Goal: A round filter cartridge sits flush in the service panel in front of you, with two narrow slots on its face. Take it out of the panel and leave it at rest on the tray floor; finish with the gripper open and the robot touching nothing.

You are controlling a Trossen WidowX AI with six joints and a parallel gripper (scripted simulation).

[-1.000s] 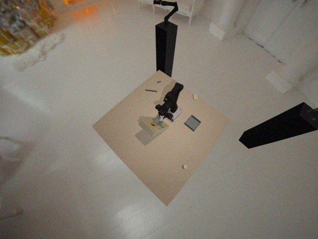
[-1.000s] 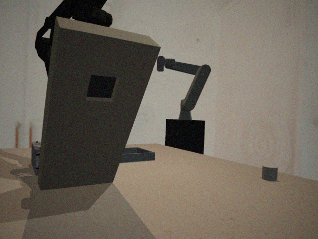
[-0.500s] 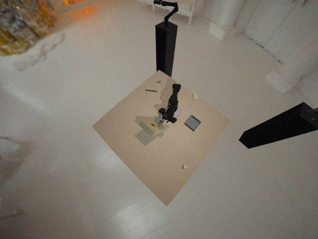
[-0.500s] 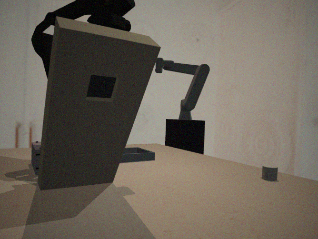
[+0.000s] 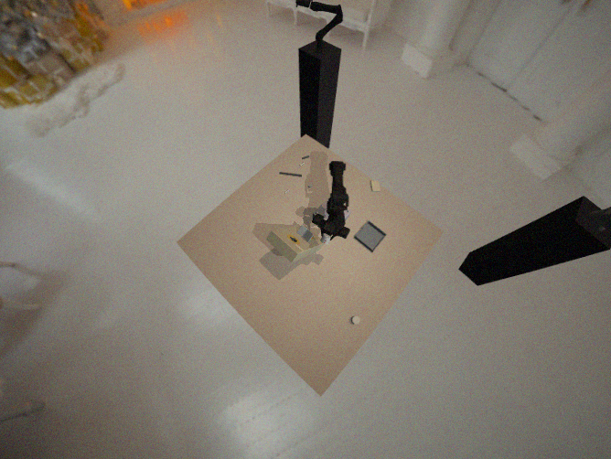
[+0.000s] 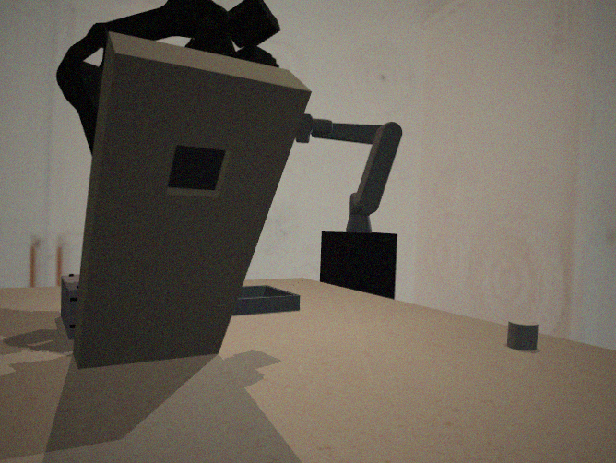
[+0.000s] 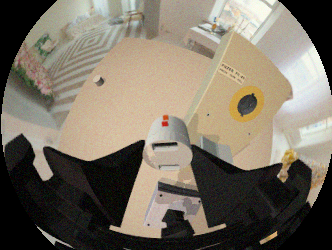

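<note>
My gripper tip is now 31 cm past the grey tray, 14 cm to the right of it and 28 cm above it. Round my gripper tip: round filter cartridge right at my gripper tip; tan service panel 9 cm ahead, 12 cm to the right, 10 cm below.
</note>
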